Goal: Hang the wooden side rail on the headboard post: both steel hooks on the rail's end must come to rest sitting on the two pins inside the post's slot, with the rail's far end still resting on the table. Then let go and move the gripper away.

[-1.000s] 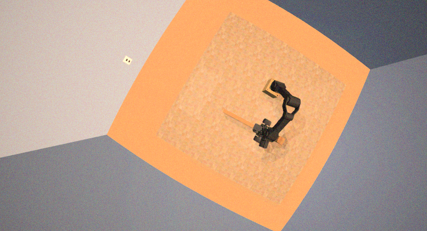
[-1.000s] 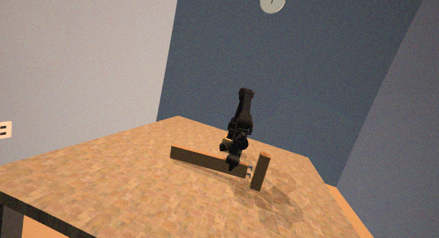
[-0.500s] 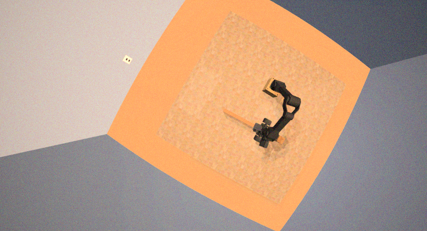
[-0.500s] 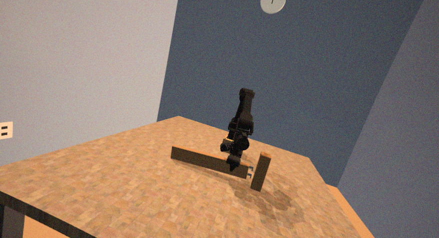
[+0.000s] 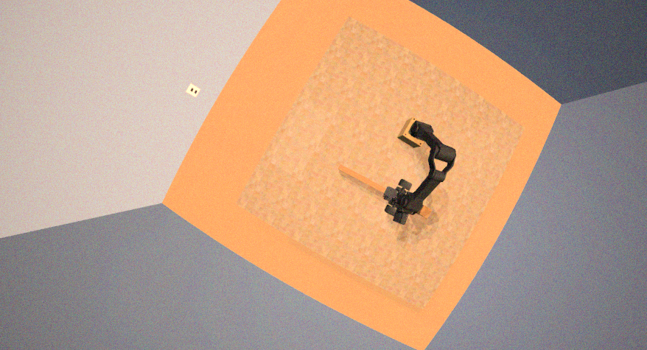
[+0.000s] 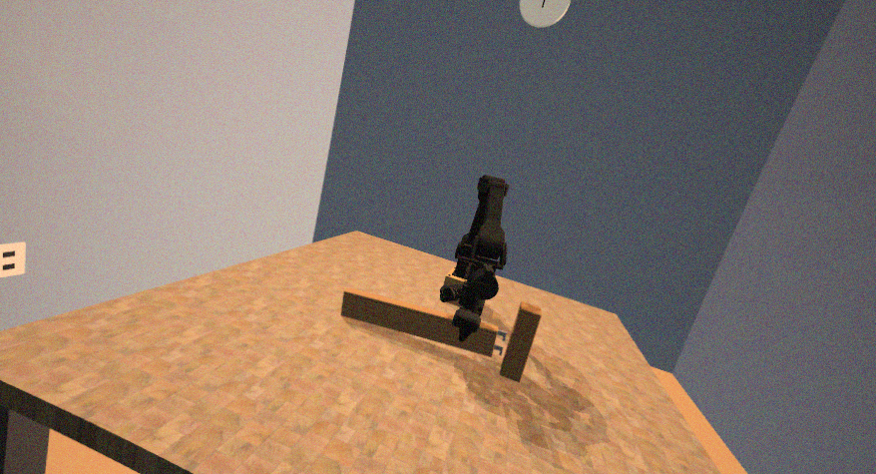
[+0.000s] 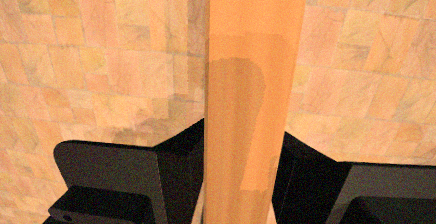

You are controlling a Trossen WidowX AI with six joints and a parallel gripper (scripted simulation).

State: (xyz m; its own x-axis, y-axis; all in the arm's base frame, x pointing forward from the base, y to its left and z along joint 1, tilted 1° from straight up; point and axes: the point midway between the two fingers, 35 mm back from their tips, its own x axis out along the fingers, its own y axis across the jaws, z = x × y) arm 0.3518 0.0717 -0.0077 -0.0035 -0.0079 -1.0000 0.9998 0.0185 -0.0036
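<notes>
Right now the headboard post is 14 cm to the left of my gripper tip and 4 cm above it.
</notes>
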